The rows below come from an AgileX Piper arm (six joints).
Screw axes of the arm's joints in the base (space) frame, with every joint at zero. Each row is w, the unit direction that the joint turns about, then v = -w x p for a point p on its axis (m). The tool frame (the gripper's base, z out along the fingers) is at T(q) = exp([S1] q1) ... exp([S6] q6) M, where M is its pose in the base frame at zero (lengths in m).
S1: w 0 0 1 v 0 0 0
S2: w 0 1 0 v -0.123 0 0
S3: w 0 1 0 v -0.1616 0 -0.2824
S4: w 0.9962 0 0.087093 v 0 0.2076 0
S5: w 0 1 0 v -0.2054 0 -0.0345
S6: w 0.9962 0 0.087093 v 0 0.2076 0
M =
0.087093 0 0.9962 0.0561
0 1 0 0
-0.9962 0 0.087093 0.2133
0 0 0 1
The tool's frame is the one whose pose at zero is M.
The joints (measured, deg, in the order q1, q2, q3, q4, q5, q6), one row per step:
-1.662 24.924 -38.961 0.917 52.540 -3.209
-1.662 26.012 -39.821 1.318 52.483 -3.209
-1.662 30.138 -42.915 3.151 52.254 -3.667
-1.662 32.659 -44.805 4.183 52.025 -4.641
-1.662 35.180 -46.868 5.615 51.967 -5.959
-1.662 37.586 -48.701 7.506 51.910 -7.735
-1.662 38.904 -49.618 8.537 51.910 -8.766
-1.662 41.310 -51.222 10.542 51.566 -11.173
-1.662 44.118 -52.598 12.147 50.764 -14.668
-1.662 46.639 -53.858 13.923 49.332 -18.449
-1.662 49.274 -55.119 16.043 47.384 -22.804
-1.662 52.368 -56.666 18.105 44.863 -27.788
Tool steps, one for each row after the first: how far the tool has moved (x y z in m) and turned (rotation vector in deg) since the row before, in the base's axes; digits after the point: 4 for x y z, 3 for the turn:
0.0032 0.0004 0.0034 0.384 0.160 0.129
0.0131 0.0019 0.0115 1.386 0.749 0.823
0.0086 0.0010 0.0067 0.199 0.348 0.848
0.0087 0.0015 0.0071 0.303 0.303 1.166
0.0088 0.0021 0.0058 0.383 0.346 1.551
0.0050 0.0011 0.0026 0.168 0.283 0.881
0.0096 0.0021 0.0045 0.023 0.149 1.878
0.0122 0.0014 0.0025 -1.181 0.145 2.291
0.0119 0.0014 0.0029 -1.214 -0.753 2.293
0.0131 0.0015 0.0029 -1.325 -1.310 2.432
0.0158 0.0010 0.0033 -1.898 -1.862 2.409

